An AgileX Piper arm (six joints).
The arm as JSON. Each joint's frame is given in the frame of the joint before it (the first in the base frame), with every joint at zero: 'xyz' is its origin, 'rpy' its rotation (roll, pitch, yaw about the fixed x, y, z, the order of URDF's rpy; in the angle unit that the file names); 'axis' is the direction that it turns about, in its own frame. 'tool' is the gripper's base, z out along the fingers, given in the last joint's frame.
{
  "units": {
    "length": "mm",
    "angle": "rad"
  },
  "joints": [
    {
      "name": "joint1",
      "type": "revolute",
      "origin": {
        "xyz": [
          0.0,
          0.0,
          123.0
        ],
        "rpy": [
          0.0,
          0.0,
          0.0
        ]
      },
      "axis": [
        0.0,
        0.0,
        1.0
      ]
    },
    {
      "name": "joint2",
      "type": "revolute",
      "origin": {
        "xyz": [
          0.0,
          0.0,
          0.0
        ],
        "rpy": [
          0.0,
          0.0,
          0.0
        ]
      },
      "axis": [
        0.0,
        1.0,
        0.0
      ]
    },
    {
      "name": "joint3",
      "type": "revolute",
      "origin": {
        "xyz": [
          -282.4,
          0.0,
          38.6
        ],
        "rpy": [
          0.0,
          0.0,
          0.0
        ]
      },
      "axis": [
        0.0,
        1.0,
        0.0
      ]
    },
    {
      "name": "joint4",
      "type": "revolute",
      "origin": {
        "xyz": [
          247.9,
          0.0,
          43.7
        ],
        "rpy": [
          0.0,
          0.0,
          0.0
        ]
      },
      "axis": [
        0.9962,
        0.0,
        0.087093
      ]
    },
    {
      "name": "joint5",
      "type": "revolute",
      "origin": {
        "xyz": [
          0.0,
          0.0,
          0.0
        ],
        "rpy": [
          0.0,
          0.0,
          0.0
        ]
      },
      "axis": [
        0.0,
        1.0,
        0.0
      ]
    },
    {
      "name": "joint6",
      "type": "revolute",
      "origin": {
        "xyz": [
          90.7,
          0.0,
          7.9
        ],
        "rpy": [
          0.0,
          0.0,
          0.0
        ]
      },
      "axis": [
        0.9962,
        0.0,
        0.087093
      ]
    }
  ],
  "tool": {
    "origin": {
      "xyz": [
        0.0,
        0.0,
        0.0
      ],
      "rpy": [
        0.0,
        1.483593,
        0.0
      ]
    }
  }
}
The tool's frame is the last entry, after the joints.
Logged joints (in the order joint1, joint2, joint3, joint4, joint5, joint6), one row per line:
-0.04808, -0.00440, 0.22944, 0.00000, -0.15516, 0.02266
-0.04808, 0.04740, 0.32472, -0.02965, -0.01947, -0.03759
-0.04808, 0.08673, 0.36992, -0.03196, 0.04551, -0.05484
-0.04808, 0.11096, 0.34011, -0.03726, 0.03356, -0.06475
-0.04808, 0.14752, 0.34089, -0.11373, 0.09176, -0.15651
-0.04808, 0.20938, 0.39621, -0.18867, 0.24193, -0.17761
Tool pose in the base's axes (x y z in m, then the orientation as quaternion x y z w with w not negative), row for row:
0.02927, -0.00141, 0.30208, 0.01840, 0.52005, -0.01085, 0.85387
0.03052, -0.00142, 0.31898, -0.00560, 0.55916, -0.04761, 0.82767
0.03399, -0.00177, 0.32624, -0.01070, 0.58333, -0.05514, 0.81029
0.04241, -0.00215, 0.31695, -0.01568, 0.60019, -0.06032, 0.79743
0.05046, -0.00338, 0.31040, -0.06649, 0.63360, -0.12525, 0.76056
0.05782, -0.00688, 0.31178, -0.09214, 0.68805, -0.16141, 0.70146
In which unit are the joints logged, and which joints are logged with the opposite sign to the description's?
The joints are logged in radians. Opposite sign: joint3.
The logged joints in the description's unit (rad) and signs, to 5 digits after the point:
-0.04808, -0.00440, -0.22944, 0.00000, -0.15516, 0.02266
-0.04808, 0.04740, -0.32472, -0.02965, -0.01947, -0.03759
-0.04808, 0.08673, -0.36992, -0.03196, 0.04551, -0.05484
-0.04808, 0.11096, -0.34011, -0.03726, 0.03356, -0.06475
-0.04808, 0.14752, -0.34089, -0.11373, 0.09176, -0.15651
-0.04808, 0.20938, -0.39621, -0.18867, 0.24193, -0.17761

